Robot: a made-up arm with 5 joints.
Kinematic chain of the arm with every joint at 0, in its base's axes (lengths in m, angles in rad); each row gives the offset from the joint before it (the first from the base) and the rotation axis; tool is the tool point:
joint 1: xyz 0 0 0.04 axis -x
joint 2: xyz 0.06 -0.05 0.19 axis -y
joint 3: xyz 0 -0.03 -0.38 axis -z
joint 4: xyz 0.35 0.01 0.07 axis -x
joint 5: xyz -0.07 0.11 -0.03 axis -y
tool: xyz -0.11 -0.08 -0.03
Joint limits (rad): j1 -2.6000..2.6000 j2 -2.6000..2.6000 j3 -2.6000..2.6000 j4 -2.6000..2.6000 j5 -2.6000..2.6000
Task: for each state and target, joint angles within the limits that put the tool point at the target. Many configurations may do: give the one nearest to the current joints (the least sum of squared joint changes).
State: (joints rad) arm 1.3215 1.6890 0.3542 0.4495 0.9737
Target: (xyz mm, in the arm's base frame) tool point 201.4 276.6 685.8
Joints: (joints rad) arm 0.7196 2.3931 0.4054 0.5536 1.1102
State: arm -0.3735 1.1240 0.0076 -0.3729 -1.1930
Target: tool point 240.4 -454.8 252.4
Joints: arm -0.8146 1.7253 0.2865 -0.4844 -1.7221
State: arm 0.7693 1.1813 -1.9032 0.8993 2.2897
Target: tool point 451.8 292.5 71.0
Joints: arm 0.2124 1.3495 -1.7842 0.9358 2.0026
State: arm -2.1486 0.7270 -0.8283 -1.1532 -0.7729
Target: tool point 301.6 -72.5 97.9
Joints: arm -1.9840 0.7212 -1.1053 -1.0984 -0.8164
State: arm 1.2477 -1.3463 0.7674 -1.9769 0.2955
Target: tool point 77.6 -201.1 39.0
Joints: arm 0.9367 -0.7060 0.6839 -1.7670 0.6647
